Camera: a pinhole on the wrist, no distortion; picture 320 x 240 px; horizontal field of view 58.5 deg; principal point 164.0 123.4 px. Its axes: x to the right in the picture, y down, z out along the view. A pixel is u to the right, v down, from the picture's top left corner.
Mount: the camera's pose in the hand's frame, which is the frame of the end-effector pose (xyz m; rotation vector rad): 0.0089 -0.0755 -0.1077 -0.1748 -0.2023 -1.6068
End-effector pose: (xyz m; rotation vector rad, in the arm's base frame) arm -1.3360 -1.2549 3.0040 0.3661 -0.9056 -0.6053
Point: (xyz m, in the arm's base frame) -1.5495 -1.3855 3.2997
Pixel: 189.6 225.8
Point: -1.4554 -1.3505 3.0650
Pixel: 238.8 170.3
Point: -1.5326 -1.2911 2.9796
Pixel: 275.7 21.8
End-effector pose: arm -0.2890 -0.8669 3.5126 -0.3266 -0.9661 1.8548
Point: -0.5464 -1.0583 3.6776
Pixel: 138.1 115.0
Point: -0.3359 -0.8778 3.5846
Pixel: 150.0 152.2
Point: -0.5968 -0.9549 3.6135
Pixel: 85.7 177.6
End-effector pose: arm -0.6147 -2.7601 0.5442 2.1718 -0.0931 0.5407
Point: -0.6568 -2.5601 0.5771
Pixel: behind the camera
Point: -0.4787 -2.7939 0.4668
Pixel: 223.3 232.8
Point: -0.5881 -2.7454 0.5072
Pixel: 160.1 130.4
